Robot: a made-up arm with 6 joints.
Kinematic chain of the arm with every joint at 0, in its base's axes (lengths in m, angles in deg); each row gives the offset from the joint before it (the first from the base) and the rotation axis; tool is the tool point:
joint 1: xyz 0 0 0.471 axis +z
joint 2: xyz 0 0 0 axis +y
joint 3: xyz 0 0 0.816 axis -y
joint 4: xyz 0 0 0 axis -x
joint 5: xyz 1.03 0 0 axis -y
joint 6: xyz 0 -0.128 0 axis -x
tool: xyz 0 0 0
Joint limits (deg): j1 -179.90..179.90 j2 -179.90..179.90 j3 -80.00..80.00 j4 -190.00..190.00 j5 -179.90..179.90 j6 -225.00..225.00
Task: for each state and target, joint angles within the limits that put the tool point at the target. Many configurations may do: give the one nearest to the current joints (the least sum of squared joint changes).
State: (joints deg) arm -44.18 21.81 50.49 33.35 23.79 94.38
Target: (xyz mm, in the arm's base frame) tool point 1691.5 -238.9 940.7
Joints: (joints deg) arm -4.54 55.50 51.79 35.44 23.79 94.38
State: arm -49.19 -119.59 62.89 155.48 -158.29 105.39
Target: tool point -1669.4 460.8 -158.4
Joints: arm -11.68 -116.21 75.59 152.33 -158.29 105.39
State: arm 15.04 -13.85 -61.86 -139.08 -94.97 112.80
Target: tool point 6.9 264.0 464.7
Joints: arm 65.78 -57.74 -78.77 -142.85 -94.97 112.80
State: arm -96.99 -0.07 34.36 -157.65 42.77 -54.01
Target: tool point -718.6 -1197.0 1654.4
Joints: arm -125.94 39.96 75.09 -160.59 42.77 -54.01
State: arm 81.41 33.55 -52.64 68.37 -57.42 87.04
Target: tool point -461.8 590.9 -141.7
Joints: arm 130.20 58.73 -35.30 77.05 -57.42 87.04
